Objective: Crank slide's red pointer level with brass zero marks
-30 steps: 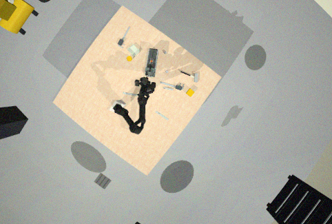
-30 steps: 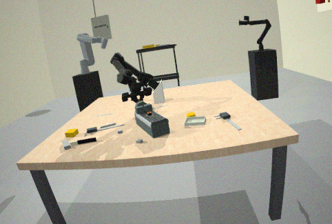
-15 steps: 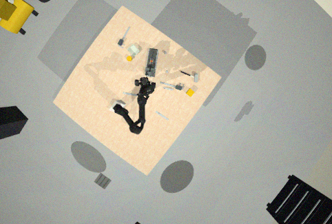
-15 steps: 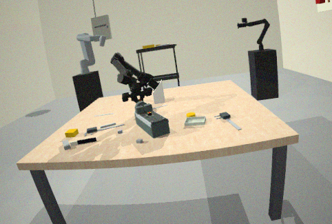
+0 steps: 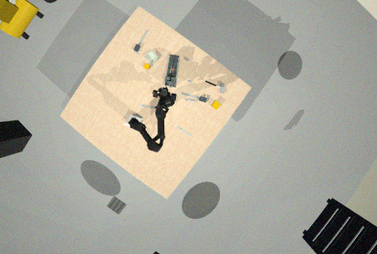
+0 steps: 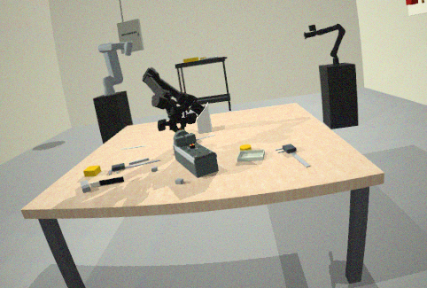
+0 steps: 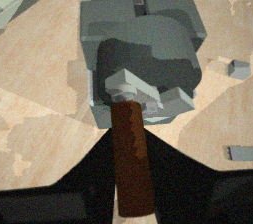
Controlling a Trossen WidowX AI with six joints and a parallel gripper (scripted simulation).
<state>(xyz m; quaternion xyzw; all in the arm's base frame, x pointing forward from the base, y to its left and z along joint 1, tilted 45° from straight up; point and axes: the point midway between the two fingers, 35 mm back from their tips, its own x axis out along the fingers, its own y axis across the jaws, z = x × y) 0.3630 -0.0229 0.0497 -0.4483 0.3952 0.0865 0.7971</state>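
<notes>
Now: the red pointer 150 mm ahead of my gripper tip and 70 mm to the left of it. Round my gripper tip: crank (10 mm to the right, 20 mm above); then brown crank handle (20 mm behind, 10 mm to the right, 30 mm above); then yellow disc (40 mm ahead, 280 mm to the left, 80 mm below).
</notes>
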